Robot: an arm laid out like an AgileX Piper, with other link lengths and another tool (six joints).
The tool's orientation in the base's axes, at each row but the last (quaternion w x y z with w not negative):
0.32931, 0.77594, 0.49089, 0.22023
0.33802, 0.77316, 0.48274, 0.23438
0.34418, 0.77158, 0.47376, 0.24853
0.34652, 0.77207, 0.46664, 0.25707
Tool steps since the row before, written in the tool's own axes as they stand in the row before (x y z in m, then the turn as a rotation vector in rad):
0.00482, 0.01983, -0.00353, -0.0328, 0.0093, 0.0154
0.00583, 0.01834, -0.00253, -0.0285, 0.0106, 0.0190
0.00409, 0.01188, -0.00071, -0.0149, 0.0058, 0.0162
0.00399, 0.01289, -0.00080, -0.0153, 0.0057, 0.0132
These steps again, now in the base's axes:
0.01191, -0.00056, 0.01693, 0.0022, -0.0371, -0.0044
0.01151, 0.00042, 0.01562, 0.0072, -0.0347, -0.0057
0.00790, 0.00017, 0.00980, 0.0084, -0.0201, -0.0068
0.00814, -0.00036, 0.01079, 0.0060, -0.0195, -0.0050

